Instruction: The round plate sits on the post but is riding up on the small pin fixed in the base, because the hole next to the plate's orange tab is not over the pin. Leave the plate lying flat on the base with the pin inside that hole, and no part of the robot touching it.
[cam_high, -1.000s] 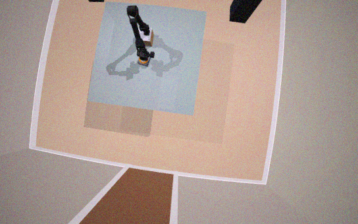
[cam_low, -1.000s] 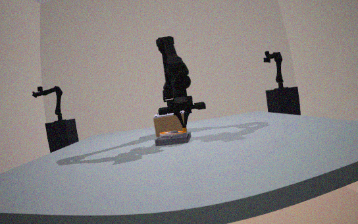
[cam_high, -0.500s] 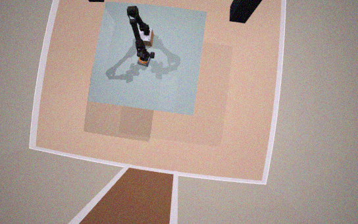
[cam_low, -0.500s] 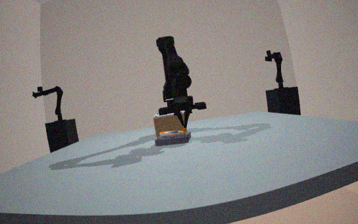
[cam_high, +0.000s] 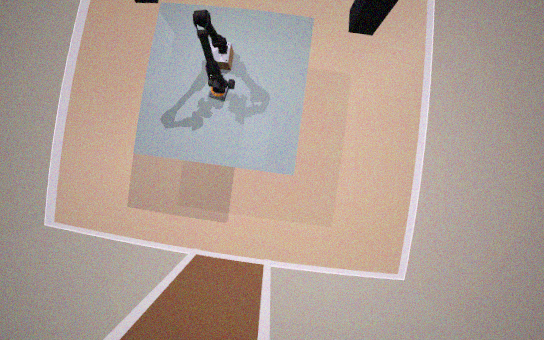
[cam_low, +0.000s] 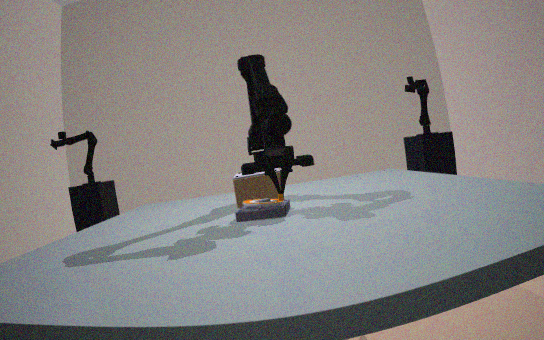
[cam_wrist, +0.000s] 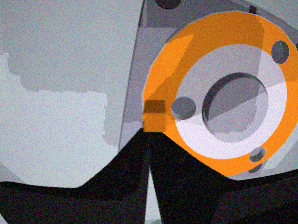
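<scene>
The grey square base lies 5 cm to the right of my gripper tip, 1 cm below it and 1 cm ahead of it.
</scene>
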